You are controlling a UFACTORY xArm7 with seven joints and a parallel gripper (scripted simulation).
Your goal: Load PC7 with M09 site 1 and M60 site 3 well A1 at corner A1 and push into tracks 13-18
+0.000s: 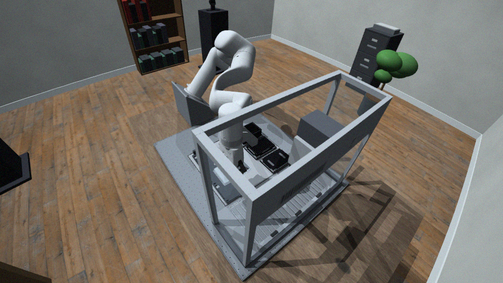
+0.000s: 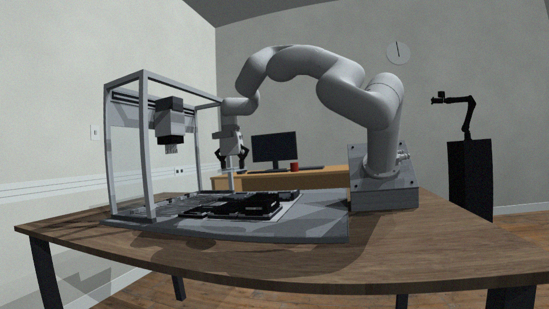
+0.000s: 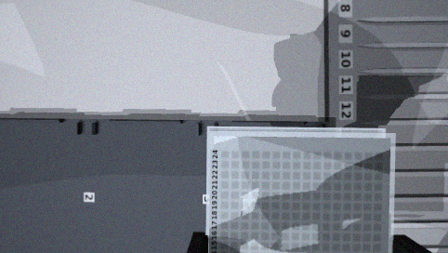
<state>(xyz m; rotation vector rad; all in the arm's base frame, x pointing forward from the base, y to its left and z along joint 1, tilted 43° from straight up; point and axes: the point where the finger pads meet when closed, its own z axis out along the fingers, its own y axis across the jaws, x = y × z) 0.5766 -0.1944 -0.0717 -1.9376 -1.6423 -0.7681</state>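
Right now the carrier PC7 is 110 mm behind my hand, 10 mm to the left of it and 120 mm below it. From my hand the other things lie so: post (80 mm ahead, 160 mm to the right, 110 mm above); nest S3 (30 mm ahead, 260 mm to the left, 130 mm below); plate M60 (10 mm below).
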